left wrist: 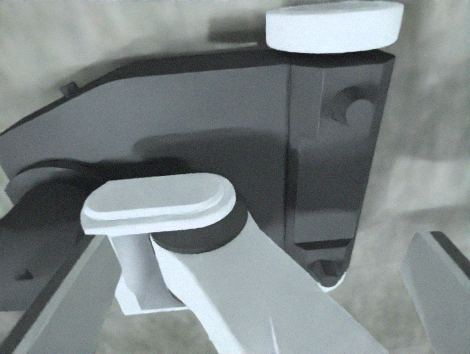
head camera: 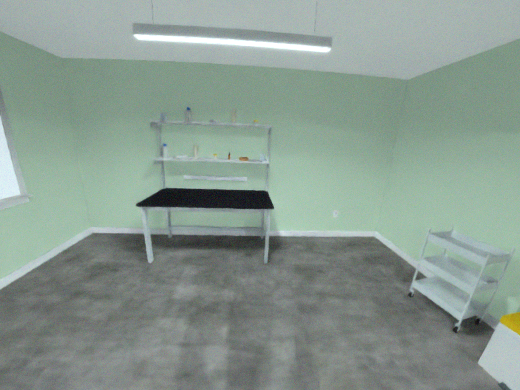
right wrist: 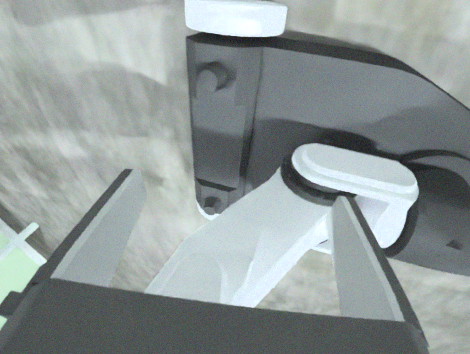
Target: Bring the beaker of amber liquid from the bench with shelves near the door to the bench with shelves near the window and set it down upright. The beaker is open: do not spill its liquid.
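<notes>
The bench with shelves near the window stands against the far wall in the head view, left of the middle, with a black top and pale legs. No object shows on its black top. The beaker of amber liquid and the bench near the door do not show in the head view. My left gripper is open, with its two fingers wide apart and nothing between them, over the floor beside my own base. My right gripper is open and empty too, on the other side of my base. Both are far from the bench.
Bottles and small items stand on the upper shelf and lower shelf. A window is in the left wall. A three-tier cart stands by the right wall, with a white box with a yellow lid nearer. Grey floor lies before the bench.
</notes>
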